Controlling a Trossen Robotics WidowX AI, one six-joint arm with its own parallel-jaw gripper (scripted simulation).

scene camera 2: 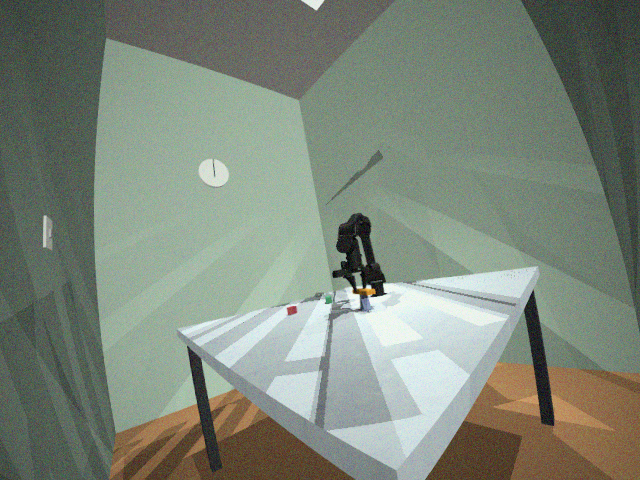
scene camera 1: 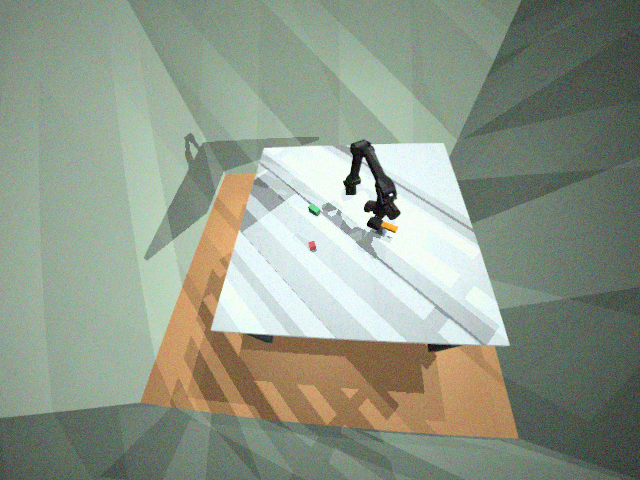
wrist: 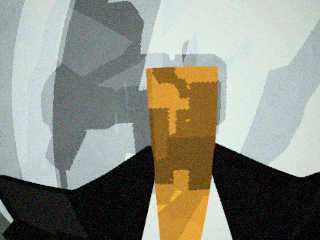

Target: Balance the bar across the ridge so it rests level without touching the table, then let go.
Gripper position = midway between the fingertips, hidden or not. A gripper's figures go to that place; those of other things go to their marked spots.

Labels:
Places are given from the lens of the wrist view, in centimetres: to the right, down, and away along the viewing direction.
my gripper (wrist: 182,152): 1, 2, 10
orange bar (wrist: 182,102): 1, -1, 8

